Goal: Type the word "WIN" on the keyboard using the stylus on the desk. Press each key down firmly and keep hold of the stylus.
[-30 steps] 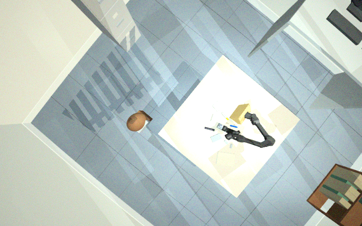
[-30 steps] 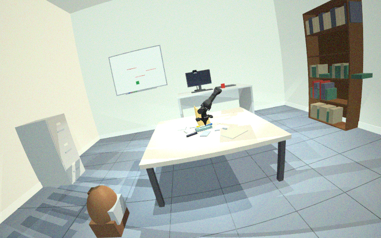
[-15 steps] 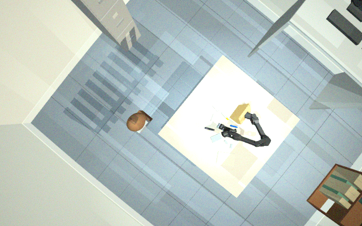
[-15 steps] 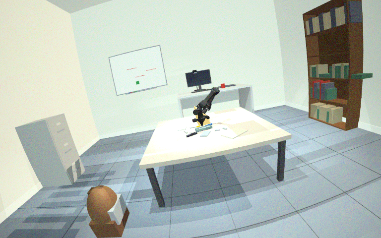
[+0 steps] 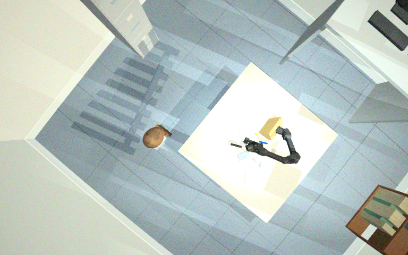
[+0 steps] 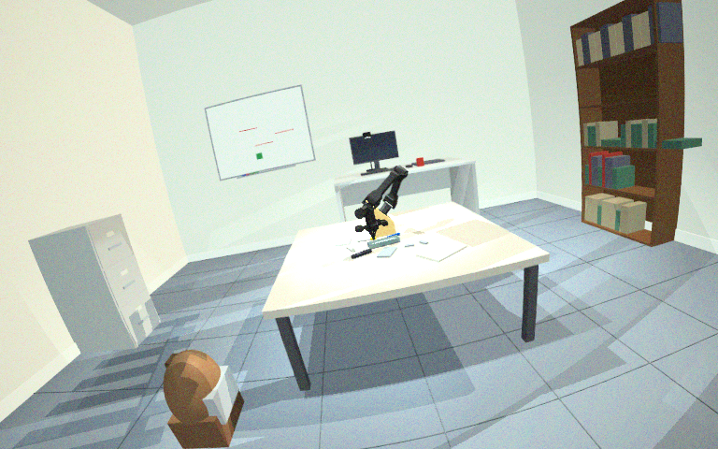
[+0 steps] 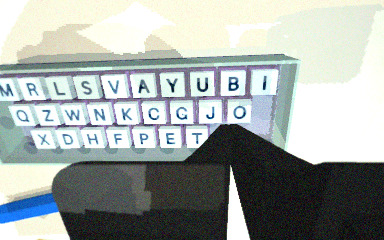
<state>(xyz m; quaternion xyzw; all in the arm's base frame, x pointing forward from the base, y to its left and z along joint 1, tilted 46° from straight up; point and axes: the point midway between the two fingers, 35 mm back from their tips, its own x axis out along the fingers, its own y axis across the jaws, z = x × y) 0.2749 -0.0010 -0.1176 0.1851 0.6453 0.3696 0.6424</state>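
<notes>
Now: gripper tip 90 mm to the right of the W key, 30 mm above it and 20 mm past it. Also, from my gripper tip: black pen: 120 mm ahead, 80 mm to the right, 30 mm below; then yellow-tipped marker: 130 mm behind, 30 mm to the right, 30 mm below; then grey pad: 140 mm ahead, 60 mm to the left, 40 mm below.
</notes>
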